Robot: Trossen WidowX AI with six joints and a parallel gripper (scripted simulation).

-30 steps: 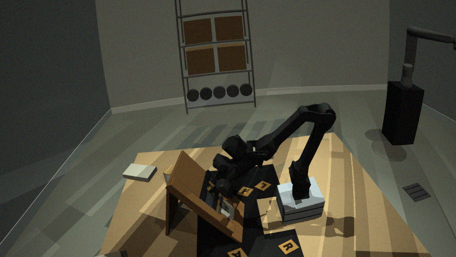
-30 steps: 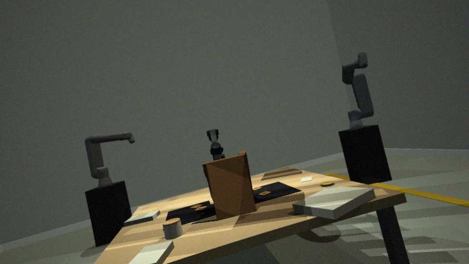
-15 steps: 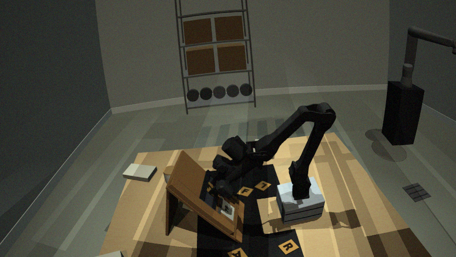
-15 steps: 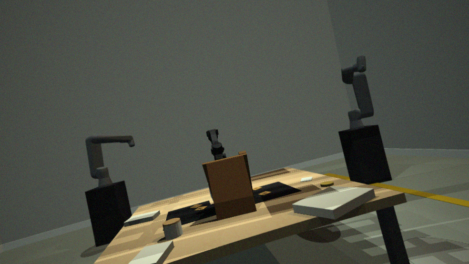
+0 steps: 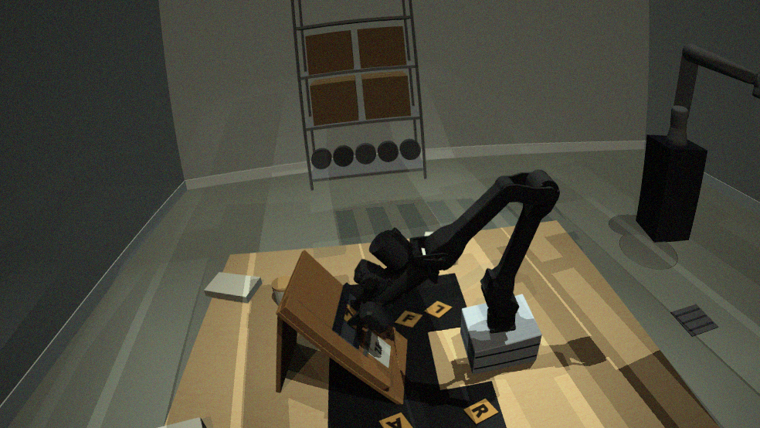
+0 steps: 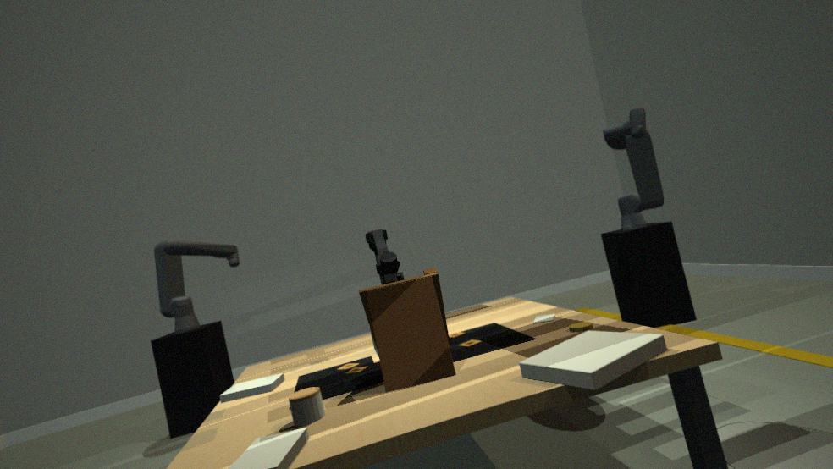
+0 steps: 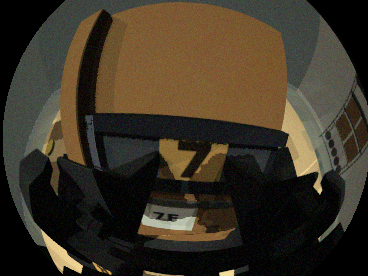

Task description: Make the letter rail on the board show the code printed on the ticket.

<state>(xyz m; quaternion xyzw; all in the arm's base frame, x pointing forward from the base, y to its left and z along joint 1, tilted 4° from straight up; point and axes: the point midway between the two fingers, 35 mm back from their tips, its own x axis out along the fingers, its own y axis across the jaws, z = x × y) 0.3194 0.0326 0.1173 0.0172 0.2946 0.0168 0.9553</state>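
My gripper tip is now 8 cm above the white ticket, 6 cm past it and 2 cm to the right of it. Round my gripper tip: card: 51 cm to the left, 24 cm behind, 16 cm below; yellow disc: 56 cm to the left, 15 cm below, 1 cm ahead.
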